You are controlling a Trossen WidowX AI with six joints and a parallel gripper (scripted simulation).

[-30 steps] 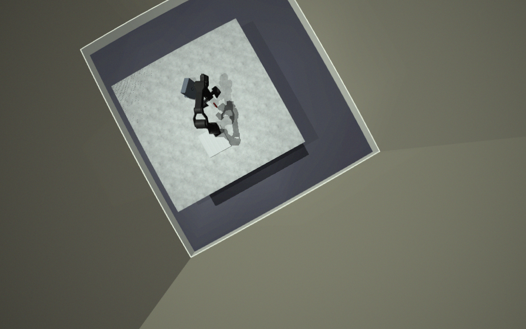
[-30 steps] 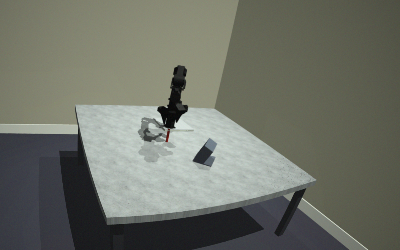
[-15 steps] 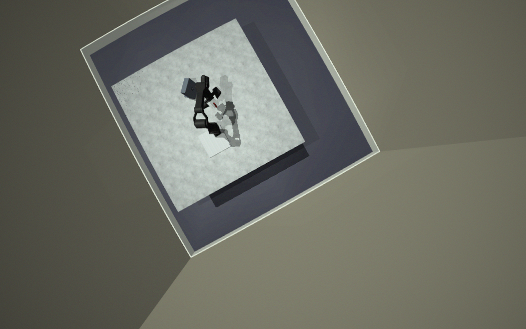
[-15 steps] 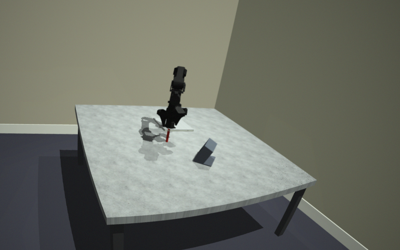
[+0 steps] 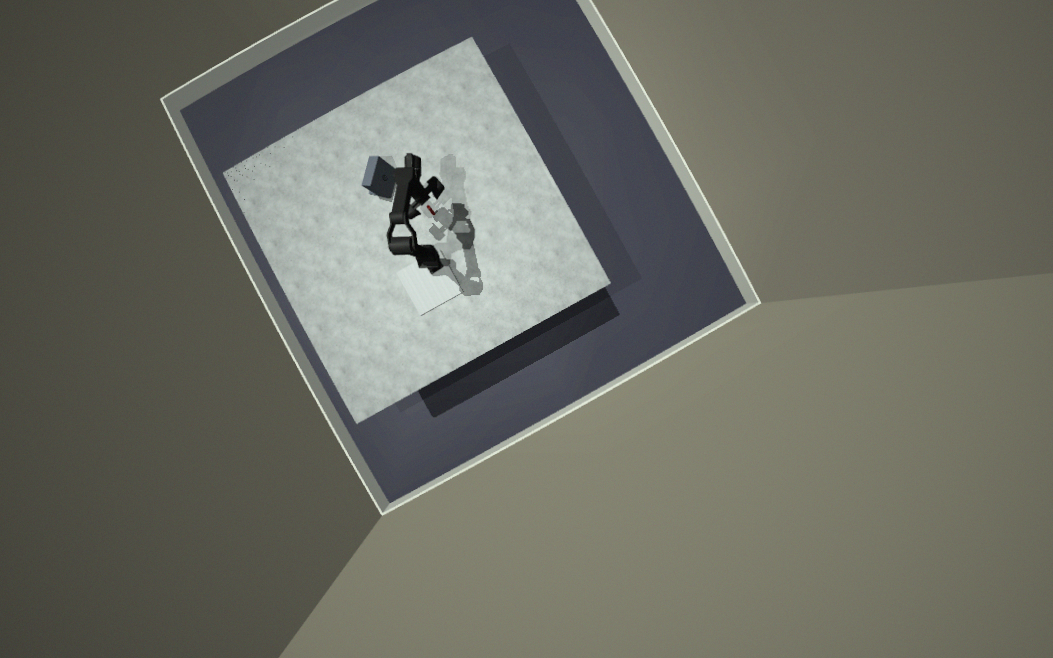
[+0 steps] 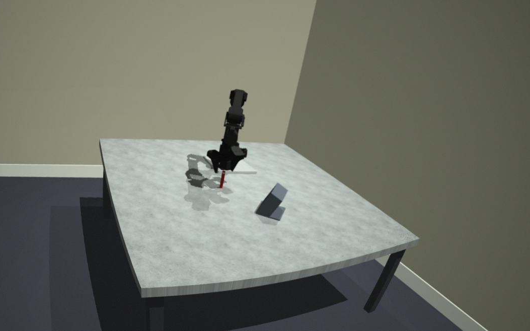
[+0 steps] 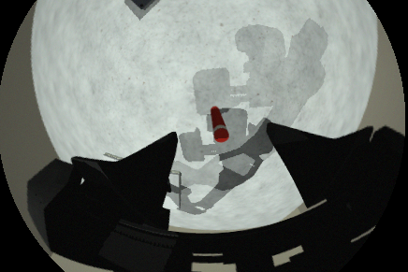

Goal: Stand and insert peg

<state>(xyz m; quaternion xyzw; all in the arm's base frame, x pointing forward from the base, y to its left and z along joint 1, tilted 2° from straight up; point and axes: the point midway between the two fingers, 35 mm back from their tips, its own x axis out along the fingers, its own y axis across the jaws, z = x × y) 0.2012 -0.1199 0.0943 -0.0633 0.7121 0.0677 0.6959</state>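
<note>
The red peg is 20 mm below my gripper tip. The rest, counted from my gripper tip: grey sloped panel: 230 mm ahead, 110 mm to the left, 30 mm below.
</note>
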